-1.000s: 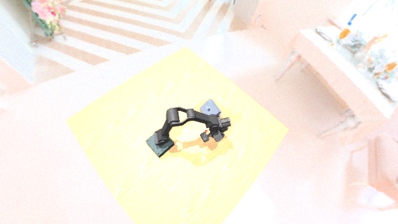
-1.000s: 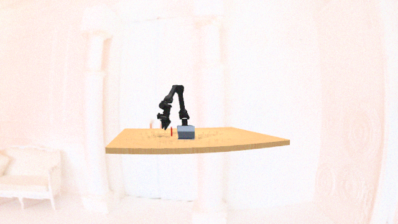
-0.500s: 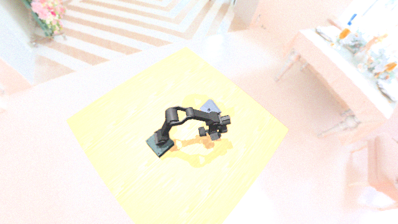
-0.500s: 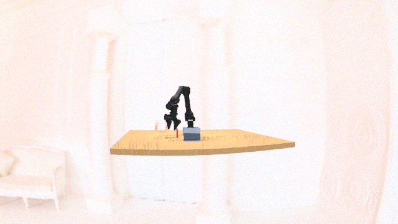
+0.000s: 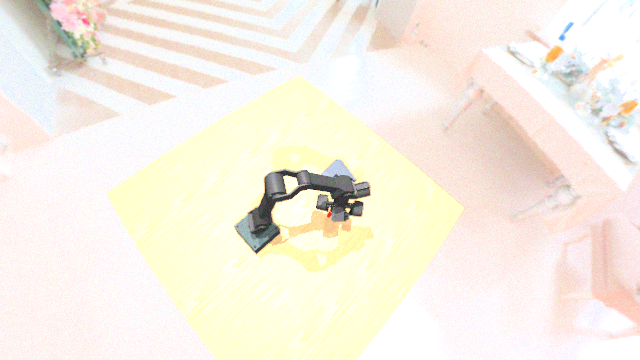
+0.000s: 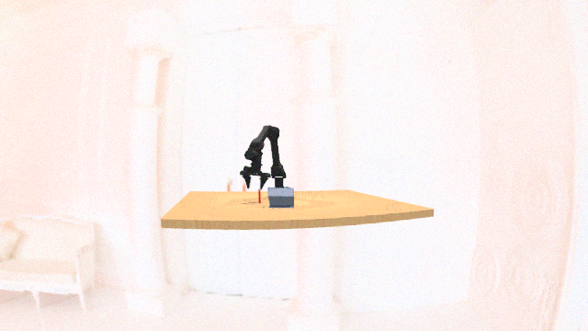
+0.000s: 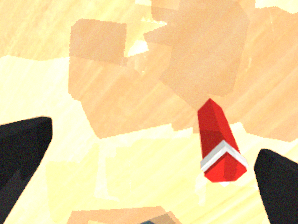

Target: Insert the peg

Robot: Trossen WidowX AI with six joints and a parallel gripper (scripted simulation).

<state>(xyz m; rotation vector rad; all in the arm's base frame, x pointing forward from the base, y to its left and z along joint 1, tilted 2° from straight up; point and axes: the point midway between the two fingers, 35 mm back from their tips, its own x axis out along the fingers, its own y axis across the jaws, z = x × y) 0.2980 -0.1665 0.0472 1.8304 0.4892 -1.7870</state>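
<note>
Right now my gripper tip is 3 cm to the right of the peg, 2 cm above it and 1 cm past it.
</note>
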